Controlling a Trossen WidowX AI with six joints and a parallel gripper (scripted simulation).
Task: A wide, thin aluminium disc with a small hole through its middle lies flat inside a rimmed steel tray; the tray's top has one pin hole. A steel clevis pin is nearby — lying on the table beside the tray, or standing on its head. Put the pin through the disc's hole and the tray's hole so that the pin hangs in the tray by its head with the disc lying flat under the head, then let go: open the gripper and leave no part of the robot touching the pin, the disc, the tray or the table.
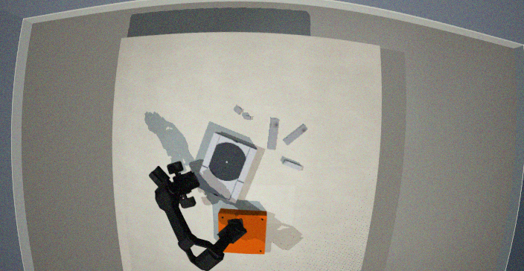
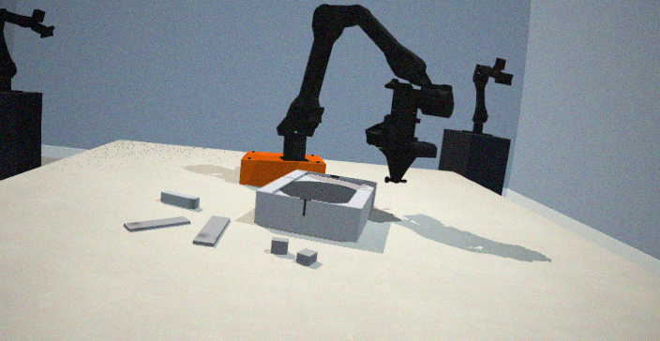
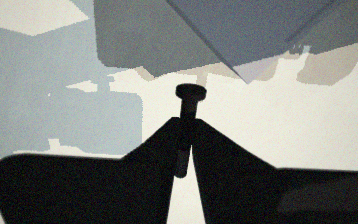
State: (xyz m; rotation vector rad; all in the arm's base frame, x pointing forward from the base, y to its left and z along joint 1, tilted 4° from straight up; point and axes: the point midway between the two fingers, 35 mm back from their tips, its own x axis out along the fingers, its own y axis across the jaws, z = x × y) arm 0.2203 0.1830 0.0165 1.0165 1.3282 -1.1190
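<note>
Now: gripper tip 1 cm below the clevis pin. The rest, counted from my gripper tip: dark aluminium disc: 18 cm to the right, 7 cm ahead, 1 cm below; grey block: 45 cm to the right, 6 cm below, 2 cm ahead; steel tray: 17 cm to the right, 4 cm ahead, 2 cm below.
</note>
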